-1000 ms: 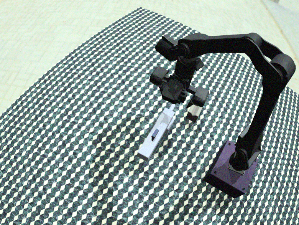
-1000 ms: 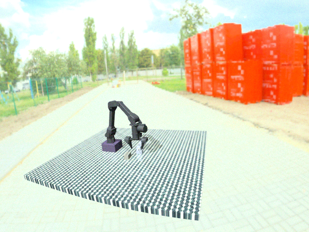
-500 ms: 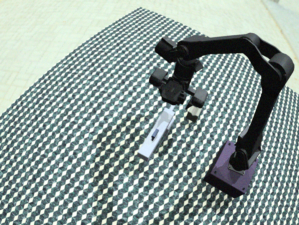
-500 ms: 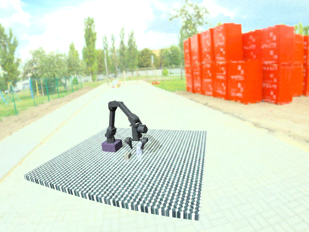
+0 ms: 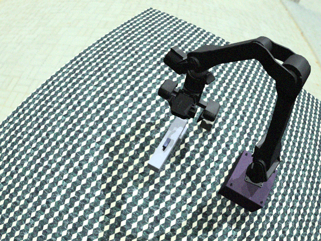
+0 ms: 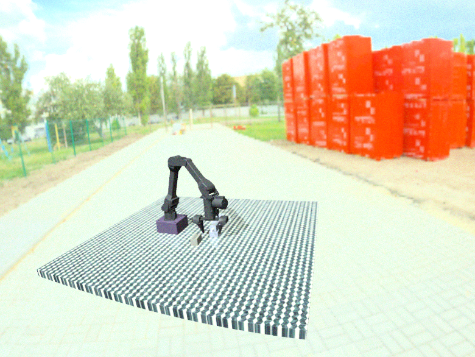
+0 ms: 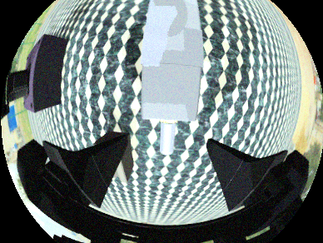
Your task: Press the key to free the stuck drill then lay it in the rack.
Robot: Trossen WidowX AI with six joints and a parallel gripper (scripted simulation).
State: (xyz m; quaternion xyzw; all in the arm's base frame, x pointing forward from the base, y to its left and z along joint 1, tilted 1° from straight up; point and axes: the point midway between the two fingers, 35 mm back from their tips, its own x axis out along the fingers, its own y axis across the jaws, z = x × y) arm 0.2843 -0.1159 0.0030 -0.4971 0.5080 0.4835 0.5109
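Right now the cream drill is 6 cm to the left of my gripper tip and 1 cm above it. From my gripper tip the other things lie so: grey rack 8 cm behind, 4 cm to the right, 2 cm below; key 15 cm to the left, 2 cm above; housing 12 cm to the left.
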